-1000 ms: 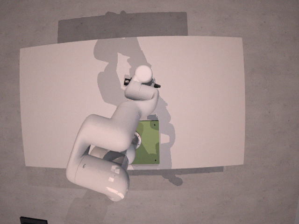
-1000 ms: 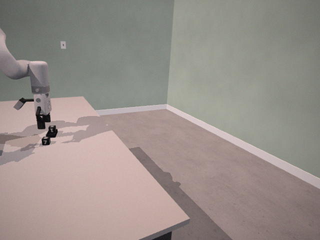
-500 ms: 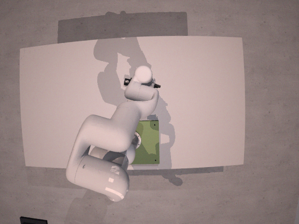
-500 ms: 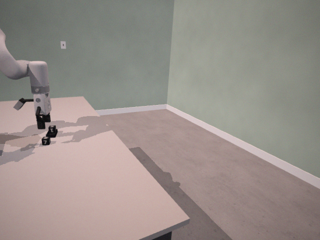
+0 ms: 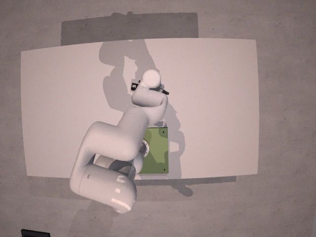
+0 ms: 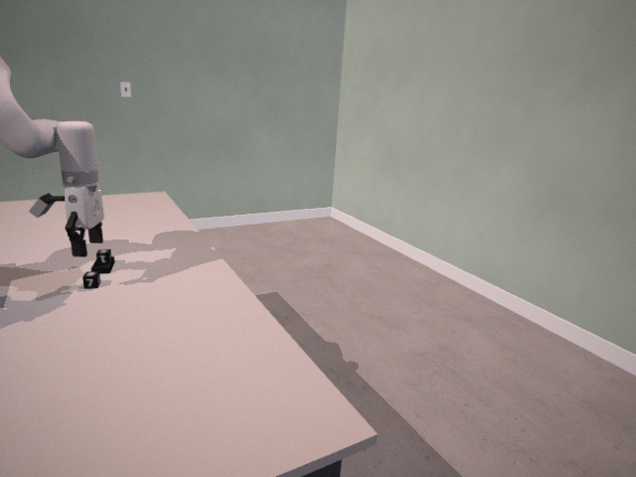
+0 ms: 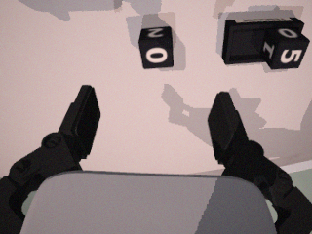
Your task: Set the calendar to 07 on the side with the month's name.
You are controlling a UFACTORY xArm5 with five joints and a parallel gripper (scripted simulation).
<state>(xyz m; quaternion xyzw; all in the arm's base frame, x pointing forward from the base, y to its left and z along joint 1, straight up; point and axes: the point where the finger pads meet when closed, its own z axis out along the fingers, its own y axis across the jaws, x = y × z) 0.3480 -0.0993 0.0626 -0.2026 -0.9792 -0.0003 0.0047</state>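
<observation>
My gripper is now 90 mm above the black cube. Round my hand: black calendar tray (30 mm ahead, 110 mm to the left, 100 mm below).
</observation>
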